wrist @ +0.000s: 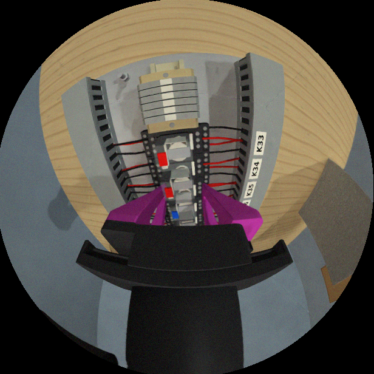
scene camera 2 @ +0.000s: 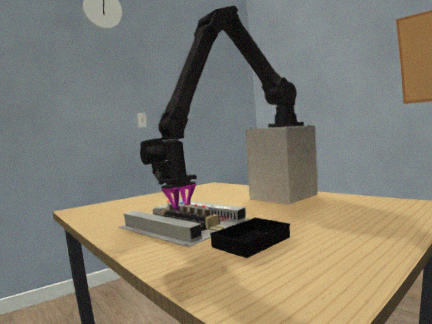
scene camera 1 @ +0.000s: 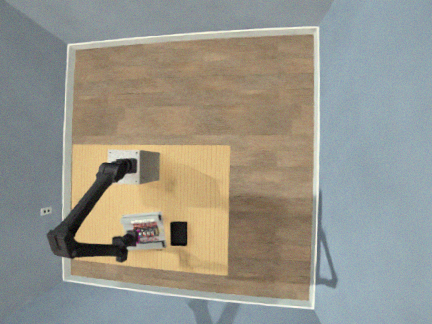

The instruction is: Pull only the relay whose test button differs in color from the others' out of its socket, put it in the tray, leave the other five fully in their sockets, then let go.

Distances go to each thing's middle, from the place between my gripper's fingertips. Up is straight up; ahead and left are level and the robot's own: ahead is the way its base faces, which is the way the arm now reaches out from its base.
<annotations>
The grey panel (wrist: 216,81) is 4 cm below my hand and 1 cm to the left of it.
</annotations>
